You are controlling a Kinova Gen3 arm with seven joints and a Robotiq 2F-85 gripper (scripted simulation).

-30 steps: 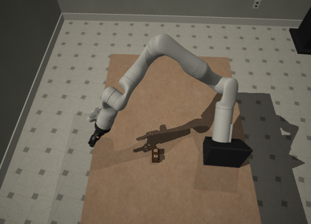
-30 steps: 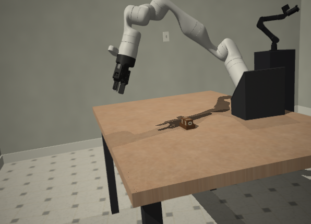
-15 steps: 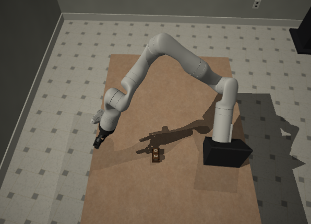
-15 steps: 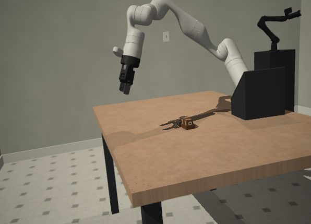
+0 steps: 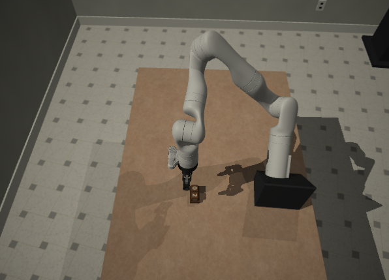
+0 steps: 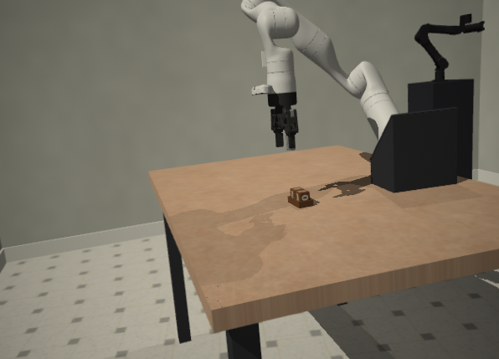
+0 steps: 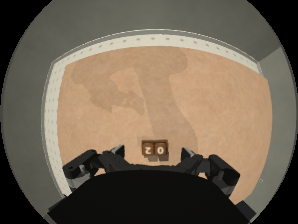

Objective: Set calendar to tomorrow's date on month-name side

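My gripper is now 3 cm past the tray and 16 cm above it.
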